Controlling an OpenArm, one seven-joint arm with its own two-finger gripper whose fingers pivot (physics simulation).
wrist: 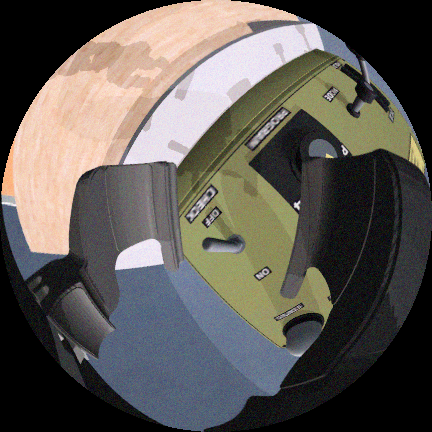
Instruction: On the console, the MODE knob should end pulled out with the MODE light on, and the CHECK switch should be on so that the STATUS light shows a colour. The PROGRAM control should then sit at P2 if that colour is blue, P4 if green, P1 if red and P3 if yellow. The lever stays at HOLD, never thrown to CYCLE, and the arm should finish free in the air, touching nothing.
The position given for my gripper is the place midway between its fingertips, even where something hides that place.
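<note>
Present in the scene: my gripper (232,222), together with an olive console (235,183).
</note>
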